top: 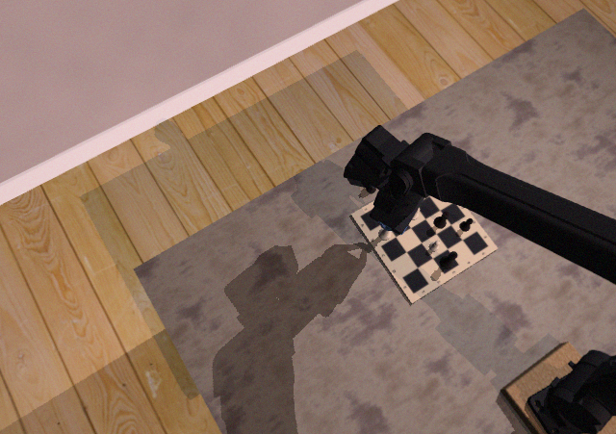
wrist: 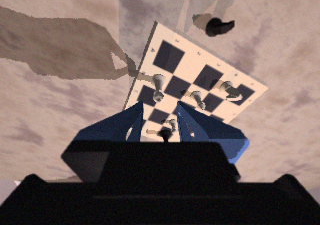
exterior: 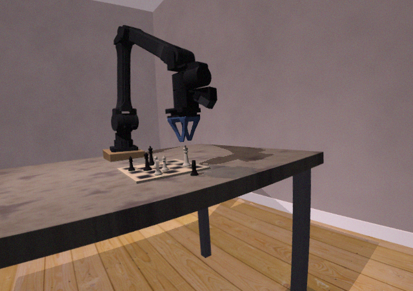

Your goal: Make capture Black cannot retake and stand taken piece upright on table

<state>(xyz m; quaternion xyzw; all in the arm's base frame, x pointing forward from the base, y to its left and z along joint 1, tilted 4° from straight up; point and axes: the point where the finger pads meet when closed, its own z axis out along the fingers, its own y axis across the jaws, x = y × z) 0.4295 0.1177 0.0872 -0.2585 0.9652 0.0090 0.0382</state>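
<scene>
Right now the tall white piece is 50 mm below my hand. Round my hand: black piece: 30 mm behind, 120 mm to the right, 60 mm below; then chessboard: 30 mm behind, 80 mm to the right, 90 mm below.
</scene>
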